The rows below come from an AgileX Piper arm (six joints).
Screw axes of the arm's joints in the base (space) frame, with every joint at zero. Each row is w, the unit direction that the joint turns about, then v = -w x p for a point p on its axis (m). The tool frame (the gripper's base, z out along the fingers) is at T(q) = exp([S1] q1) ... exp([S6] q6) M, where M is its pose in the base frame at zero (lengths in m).
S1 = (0, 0, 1, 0, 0, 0)
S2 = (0, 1, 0, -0.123, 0, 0)
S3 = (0, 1, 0, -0.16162, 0, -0.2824)
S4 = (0.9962, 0, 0.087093, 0, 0.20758, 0)
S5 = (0, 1, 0, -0.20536, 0, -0.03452)
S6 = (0.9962, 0, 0.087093, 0, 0.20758, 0)
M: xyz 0.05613 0 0.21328 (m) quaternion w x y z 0.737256 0 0.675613 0
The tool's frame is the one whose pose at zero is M.
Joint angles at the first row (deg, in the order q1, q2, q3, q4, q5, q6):
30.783 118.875 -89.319 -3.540 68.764 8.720
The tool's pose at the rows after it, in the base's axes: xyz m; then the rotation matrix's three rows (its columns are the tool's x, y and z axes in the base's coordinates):
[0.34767, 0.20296, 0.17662], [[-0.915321, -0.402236, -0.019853], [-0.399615, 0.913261, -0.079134], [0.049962, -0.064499, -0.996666]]
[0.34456, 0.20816, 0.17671], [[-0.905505, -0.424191, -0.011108], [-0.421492, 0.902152, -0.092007], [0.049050, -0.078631, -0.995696]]
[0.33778, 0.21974, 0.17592], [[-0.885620, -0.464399, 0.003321], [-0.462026, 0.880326, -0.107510], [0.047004, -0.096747, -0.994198]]
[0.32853, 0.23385, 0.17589], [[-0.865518, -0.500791, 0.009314], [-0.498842, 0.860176, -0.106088], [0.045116, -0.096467, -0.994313]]
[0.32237, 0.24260, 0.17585], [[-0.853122, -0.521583, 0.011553], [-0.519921, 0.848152, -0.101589], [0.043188, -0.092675, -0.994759]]
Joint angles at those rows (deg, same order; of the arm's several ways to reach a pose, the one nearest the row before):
31.021 118.965 -89.448 -3.540 68.835 8.718
32.071 118.966 -89.450 -4.431 68.887 8.719
34.220 119.096 -89.450 -5.588 68.765 8.719
36.616 119.121 -89.489 -5.588 68.669 8.719
38.089 119.121 -89.489 -5.369 68.533 8.719

